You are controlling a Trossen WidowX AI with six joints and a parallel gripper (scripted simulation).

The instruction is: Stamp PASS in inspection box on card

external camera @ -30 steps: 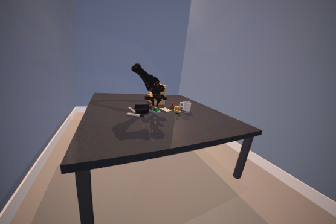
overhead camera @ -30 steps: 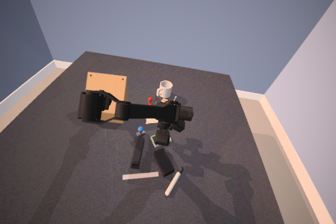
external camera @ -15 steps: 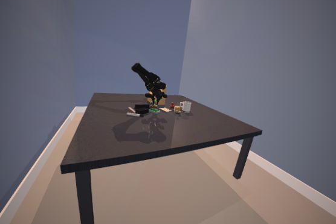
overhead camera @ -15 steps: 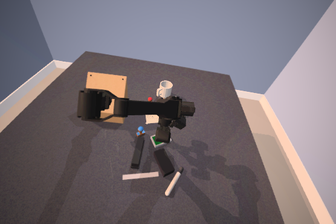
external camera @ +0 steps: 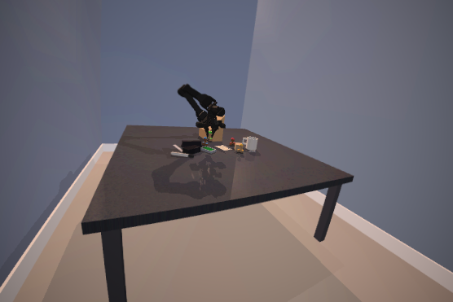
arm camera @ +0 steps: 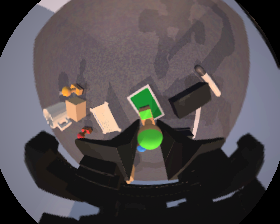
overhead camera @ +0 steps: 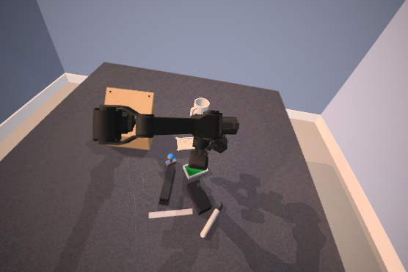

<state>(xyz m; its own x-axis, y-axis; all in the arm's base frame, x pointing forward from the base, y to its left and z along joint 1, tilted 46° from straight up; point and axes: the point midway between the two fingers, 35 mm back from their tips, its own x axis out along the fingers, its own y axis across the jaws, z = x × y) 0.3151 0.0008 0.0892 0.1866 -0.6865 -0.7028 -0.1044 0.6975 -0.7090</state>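
My gripper tip is 70 mm past the white card, 130 mm to the right of it and 90 mm above it. Also, from my gripper tip: green ink pad (90 mm below); then green-knobbed stamp (right at my gripper tip); then blue-knobbed stamp (110 mm behind, 70 mm below).
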